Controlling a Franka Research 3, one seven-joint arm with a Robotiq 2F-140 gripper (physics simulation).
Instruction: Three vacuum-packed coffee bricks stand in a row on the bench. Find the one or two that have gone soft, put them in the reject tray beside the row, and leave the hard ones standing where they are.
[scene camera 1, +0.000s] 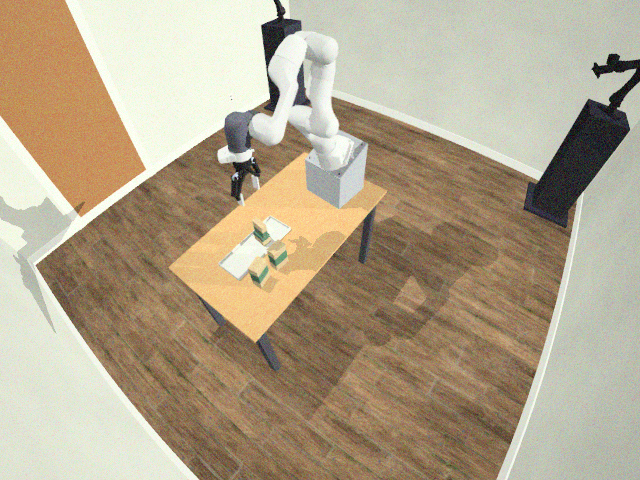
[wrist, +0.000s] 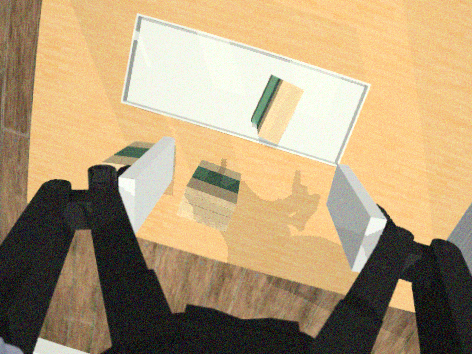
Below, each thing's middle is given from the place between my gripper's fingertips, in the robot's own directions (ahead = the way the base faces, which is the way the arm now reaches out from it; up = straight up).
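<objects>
I find the white reject tray (scene camera 1: 236, 263) 350 mm below my hand, and it is also 30 mm ahead of my hand and 20 mm to the right of it.
</objects>
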